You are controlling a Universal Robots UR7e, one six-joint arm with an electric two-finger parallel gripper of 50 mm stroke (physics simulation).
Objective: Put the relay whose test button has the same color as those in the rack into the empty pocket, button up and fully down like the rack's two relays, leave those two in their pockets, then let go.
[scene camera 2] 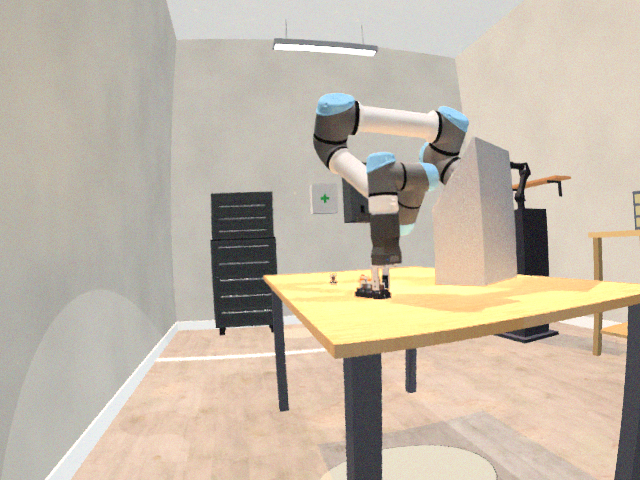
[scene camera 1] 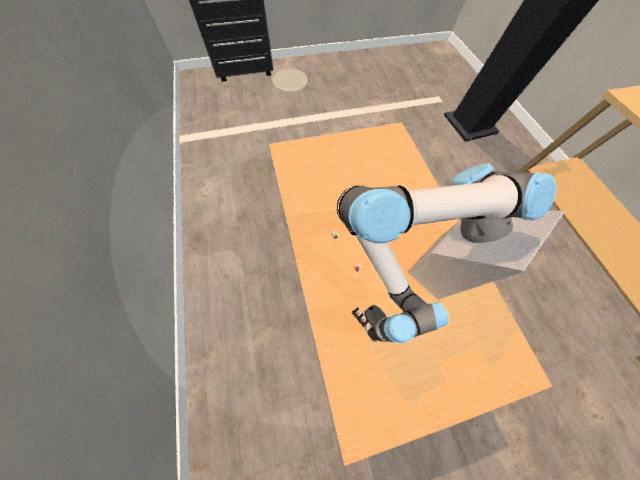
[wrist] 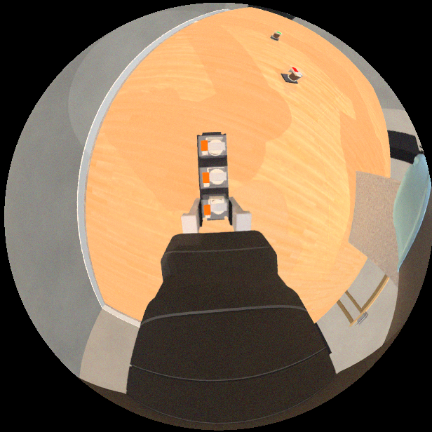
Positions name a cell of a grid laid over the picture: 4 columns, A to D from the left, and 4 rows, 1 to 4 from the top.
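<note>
My gripper (scene camera 2: C3) is visible; the same gripper (wrist: B2) appears again.
</note>
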